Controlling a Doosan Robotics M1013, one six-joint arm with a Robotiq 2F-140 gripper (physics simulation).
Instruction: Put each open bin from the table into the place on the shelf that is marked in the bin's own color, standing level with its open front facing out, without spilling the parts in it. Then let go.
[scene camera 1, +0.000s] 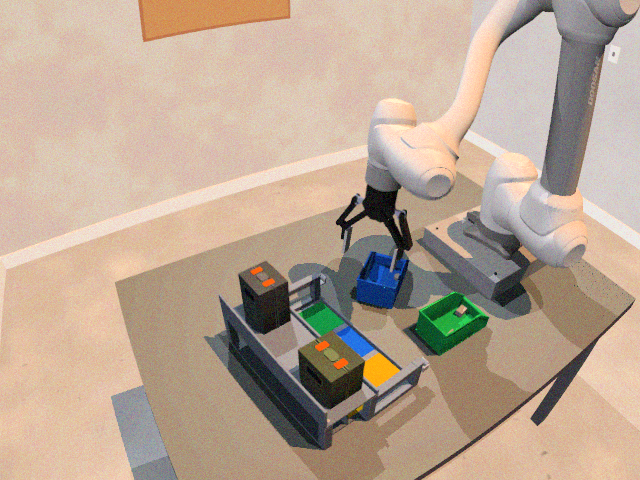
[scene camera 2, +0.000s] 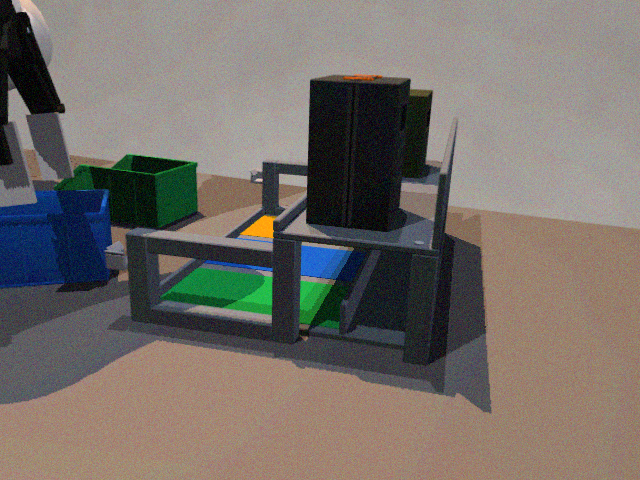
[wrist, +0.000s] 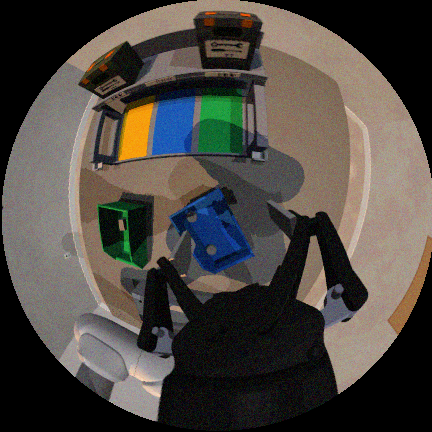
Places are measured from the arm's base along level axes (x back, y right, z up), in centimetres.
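Pixels of known places: gripper, fingertip midpoint: (scene camera 1: 368, 260) (scene camera 2: 40, 190) (wrist: 228, 224); arm's base, origin of the base link: (scene camera 1: 499, 235).
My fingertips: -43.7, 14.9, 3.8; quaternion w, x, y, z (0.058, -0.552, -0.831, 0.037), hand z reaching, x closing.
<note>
For each thing: its top centre in the pictures, then the offset to it from my fingertips, as dx, dy, dz. "*": a spot on its surface instead.
- blue bin, surface spot: (scene camera 2: 31, 248) * +0.5, +1.6, -5.7
- green bin, surface spot: (scene camera 2: 175, 201) * -1.9, -24.1, -6.9
- dark toolbox, middle of its top: (scene camera 2: 363, 76) (scene camera 1: 262, 276) -31.7, -0.8, +12.6
- olive toolbox, middle of its top: (scene camera 2: 397, 89) (scene camera 1: 331, 354) -32.4, -23.9, +10.1
The blue bin (scene camera 1: 376, 293) (scene camera 2: 31, 248) (wrist: 225, 245) stands on the table, turned at an angle to the shelf, with small round grey parts inside. The green bin (scene camera 1: 439, 338) (scene camera 2: 175, 201) (wrist: 136, 230) stands apart from it, with a tan part (scene camera 1: 461, 310) (wrist: 122, 225) inside. My gripper (scene camera 1: 370, 254) (scene camera 2: 41, 180) (wrist: 228, 224) is open and empty. Its fingers hang around the blue bin's rim height, one over the bin. The shelf (scene camera 1: 323, 431) (scene camera 2: 285, 289) has green (scene camera 1: 323, 319) (wrist: 220, 120), blue (scene camera 1: 356, 342) (wrist: 175, 122) and yellow (scene camera 1: 381, 369) (wrist: 136, 131) places, all bare.
A dark toolbox (scene camera 1: 266, 304) (scene camera 2: 356, 155) (wrist: 227, 45) and an olive toolbox (scene camera 1: 330, 372) (scene camera 2: 419, 134) (wrist: 112, 72) stand on the shelf's raised back level. Side rails flank the marked places. The grey base plate of the arm is behind the bins.
</note>
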